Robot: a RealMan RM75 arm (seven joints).
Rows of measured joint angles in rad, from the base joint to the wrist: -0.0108 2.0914 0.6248 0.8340 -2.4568 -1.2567 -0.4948; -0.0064 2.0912 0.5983 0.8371 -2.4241 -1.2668 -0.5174; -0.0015 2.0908 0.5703 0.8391 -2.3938 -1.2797 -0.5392; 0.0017 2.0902 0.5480 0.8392 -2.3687 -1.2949 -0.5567; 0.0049 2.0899 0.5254 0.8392 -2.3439 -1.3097 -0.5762; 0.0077 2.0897 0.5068 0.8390 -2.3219 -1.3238 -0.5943; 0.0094 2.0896 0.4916 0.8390 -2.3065 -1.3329 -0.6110; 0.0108 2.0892 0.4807 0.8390 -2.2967 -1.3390 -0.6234; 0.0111 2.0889 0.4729 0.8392 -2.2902 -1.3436 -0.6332; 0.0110 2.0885 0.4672 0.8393 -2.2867 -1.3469 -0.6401; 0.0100 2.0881 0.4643 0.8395 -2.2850 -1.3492 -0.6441; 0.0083 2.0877 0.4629 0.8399 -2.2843 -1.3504 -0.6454; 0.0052 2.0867 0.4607 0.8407 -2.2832 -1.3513 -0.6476; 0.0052 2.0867 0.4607 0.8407 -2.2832 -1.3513 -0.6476; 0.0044 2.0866 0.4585 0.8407 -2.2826 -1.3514 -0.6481; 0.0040 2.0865 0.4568 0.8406 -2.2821 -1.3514 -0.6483; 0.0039 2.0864 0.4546 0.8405 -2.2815 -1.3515 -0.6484; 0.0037 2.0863 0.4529 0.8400 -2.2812 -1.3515 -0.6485
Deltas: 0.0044 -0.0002 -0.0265 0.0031 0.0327 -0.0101 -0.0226; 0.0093 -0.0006 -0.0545 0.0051 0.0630 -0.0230 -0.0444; 0.0125 -0.0012 -0.0768 0.0052 0.0881 -0.0382 -0.0619; 0.0157 -0.0015 -0.0994 0.0052 0.1129 -0.0530 -0.0814; 0.0185 -0.0017 -0.1180 0.0050 0.1349 -0.0671 -0.0995; 0.0202 -0.0018 -0.1332 0.0050 0.1503 -0.0762 -0.1162; 0.0216 -0.0022 -0.1441 0.0050 0.1601 -0.0823 -0.1286; 0.0219 -0.0025 -0.1519 0.0052 0.1666 -0.0869 -0.1384; 0.0218 -0.0029 -0.1576 0.0053 0.1701 -0.0902 -0.1453; 0.0208 -0.0033 -0.1605 0.0055 0.1718 -0.0925 -0.1493; 0.0191 -0.0037 -0.1619 0.0059 0.1725 -0.0937 -0.1506; 0.0160 -0.0047 -0.1641 0.0067 0.1736 -0.0946 -0.1528; 0.0160 -0.0047 -0.1641 0.0067 0.1736 -0.0946 -0.1528; 0.0152 -0.0048 -0.1663 0.0067 0.1742 -0.0947 -0.1533; 0.0148 -0.0049 -0.1680 0.0066 0.1747 -0.0947 -0.1535; 0.0147 -0.0050 -0.1702 0.0065 0.1753 -0.0948 -0.1536; 0.0145 -0.0051 -0.1719 0.0060 0.1756 -0.0948 -0.1537
